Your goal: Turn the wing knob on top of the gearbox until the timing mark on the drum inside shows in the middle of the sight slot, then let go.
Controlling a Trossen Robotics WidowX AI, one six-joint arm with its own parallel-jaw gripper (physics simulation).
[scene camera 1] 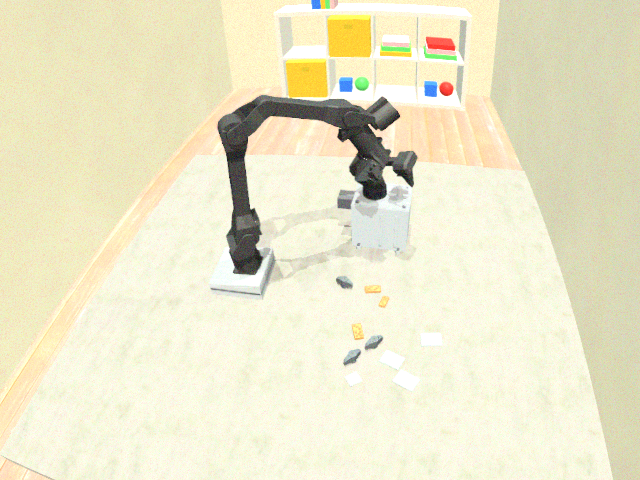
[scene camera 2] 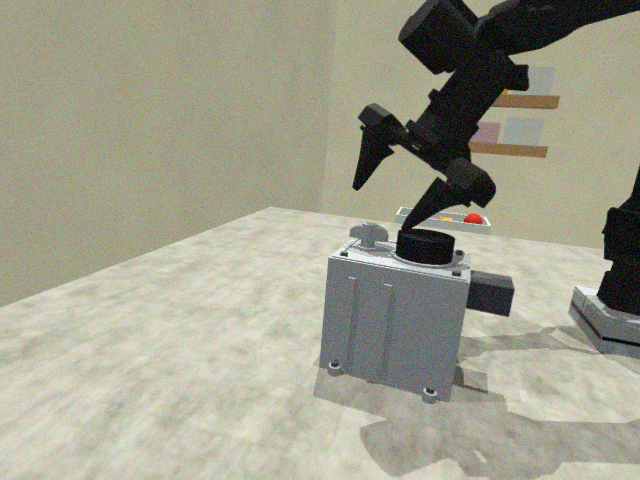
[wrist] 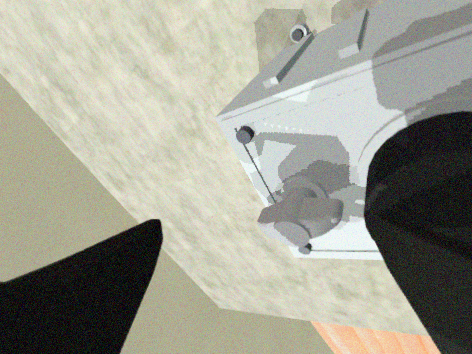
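Seen in the pictures: gripper, fingertip midpoint: (scene camera 1: 398, 186) (scene camera 2: 377, 208) (wrist: 267, 228); arm's base, origin of the base link: (scene camera 1: 248, 265) (scene camera 2: 627, 307).
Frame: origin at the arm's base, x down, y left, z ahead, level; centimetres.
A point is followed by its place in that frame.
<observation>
The grey gearbox (scene camera 1: 381, 227) @(x -3.0, y 16.4, z 31.6 cm) (scene camera 2: 392, 330) @(x -1.8, y 28.8, z 30.7 cm) (wrist: 345, 90) @(x -8.9, y 17.6, z 31.7 cm) stands upright on the mat. Its grey wing knob (scene camera 2: 368, 233) @(x -11.0, y 23.7, z 35.5 cm) (wrist: 312, 212) @(x -11.2, y 22.1, z 34.4 cm) stands on the top near one corner. It cannot be made out in scene camera 1. A wide black round cap (scene camera 1: 374, 190) @(x -11.7, y 20.5, z 29.1 cm) (scene camera 2: 425, 248) @(x -10.9, y 26.1, z 28.7 cm) (wrist: 400, 145) @(x -10.3, y 19.9, z 30.3 cm) sits beside it on the top. My gripper (scene camera 2: 381, 208) @(x -13.6, y 20.5, z 35.3 cm) (wrist: 267, 228) @(x -13.6, y 20.5, z 35.3 cm) is open and empty, tilted above the gearbox top. The fingertips are on either side of the knob and above it; one is close to the black cap. The sight slot, drum and timing mark cannot be made out.
A dark block (scene camera 1: 345, 199) @(x -7.6, y 21.0, z 21.4 cm) (scene camera 2: 490, 293) @(x -6.8, y 25.3, z 21.4 cm) sticks out of the gearbox's side facing the arm base (scene camera 1: 240, 279) @(x 0.1, y -5.0, z -0.3 cm). Grey pieces (scene camera 1: 373, 341) @(x 2.1, y -16.4, z 34.1 cm), orange pieces (scene camera 1: 357, 331) @(x 4.1, y -12.7, z 30.0 cm) and white squares (scene camera 1: 406, 380) @(x 4.5, y -24.0, z 42.5 cm) lie on the mat. A tray with a red ball (scene camera 2: 473, 219) stands behind.
</observation>
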